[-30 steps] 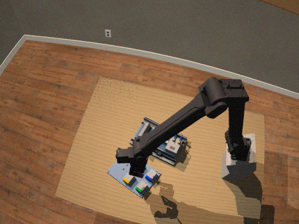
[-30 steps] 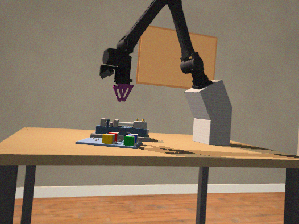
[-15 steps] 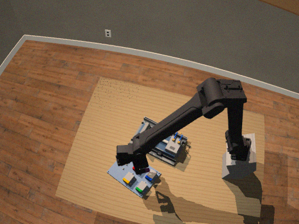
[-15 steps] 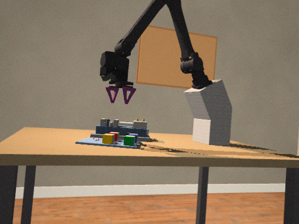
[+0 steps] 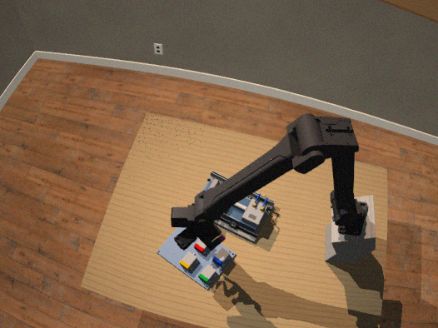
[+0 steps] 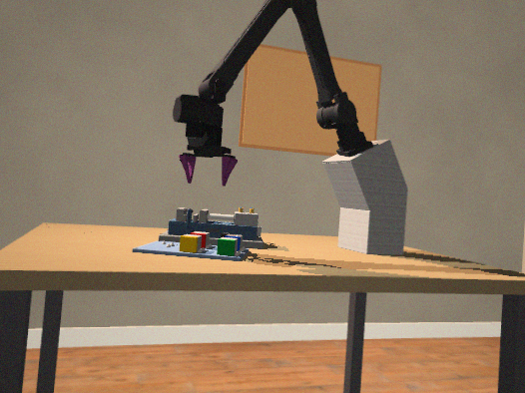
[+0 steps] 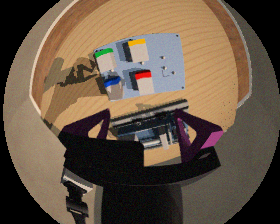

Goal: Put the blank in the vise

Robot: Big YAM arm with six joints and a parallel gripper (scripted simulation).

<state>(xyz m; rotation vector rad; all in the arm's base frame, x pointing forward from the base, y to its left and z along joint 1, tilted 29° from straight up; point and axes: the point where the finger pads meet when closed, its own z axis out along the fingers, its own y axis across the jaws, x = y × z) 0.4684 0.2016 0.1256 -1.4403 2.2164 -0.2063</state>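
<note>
Now: hand 15 cm above the red-ended blank and 1 cm short of it. Round my hand: blue-ended blank: 15 cm below, 8 cm behind, 1 cm to the left; then light blue plate: 18 cm below, 4 cm to the left, 2 cm ahead; then yellow-ended blank: 15 cm below, 8 cm to the left, 2 cm ahead.
</note>
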